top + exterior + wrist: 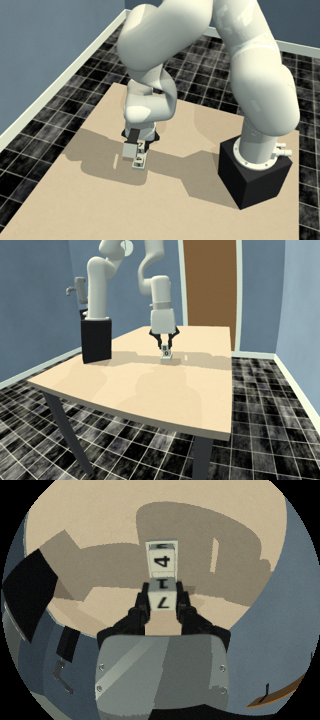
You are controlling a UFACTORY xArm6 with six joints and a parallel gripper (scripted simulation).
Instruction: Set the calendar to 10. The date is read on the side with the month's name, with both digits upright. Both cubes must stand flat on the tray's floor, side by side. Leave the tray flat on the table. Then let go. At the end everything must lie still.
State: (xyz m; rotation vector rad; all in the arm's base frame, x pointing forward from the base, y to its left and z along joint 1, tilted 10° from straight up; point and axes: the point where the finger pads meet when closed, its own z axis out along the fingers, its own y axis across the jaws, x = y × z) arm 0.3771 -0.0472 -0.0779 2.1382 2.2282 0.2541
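Now: hand 70 mm above the tray and 20 mm to the right of it. Round my hand: white cube: 10 mm below.
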